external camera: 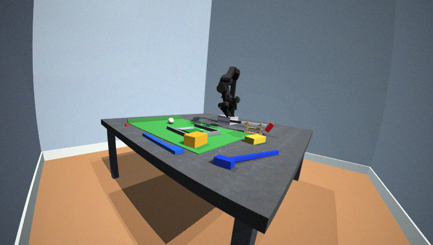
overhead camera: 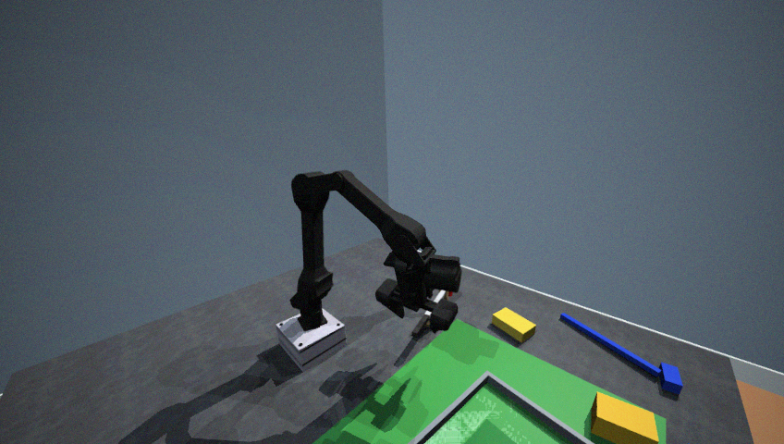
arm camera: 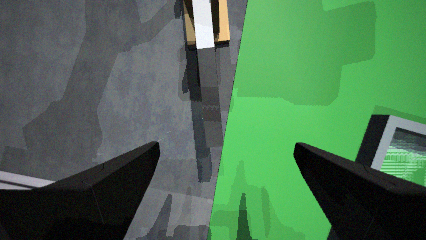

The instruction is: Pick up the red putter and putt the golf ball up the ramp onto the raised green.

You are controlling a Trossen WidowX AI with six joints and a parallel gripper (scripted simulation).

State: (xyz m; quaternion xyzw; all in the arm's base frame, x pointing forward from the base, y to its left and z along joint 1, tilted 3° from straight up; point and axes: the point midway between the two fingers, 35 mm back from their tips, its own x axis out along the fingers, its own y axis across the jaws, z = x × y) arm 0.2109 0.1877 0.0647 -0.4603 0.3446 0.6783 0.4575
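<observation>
My gripper tip is 8 cm past the wooden rack, 15 cm to the right of it and 6 cm above it. Round my gripper tip: white golf ball: 29 cm ahead, 32 cm to the right, 7 cm below; then blue putter: 31 cm ahead, 41 cm to the left, 8 cm below.
</observation>
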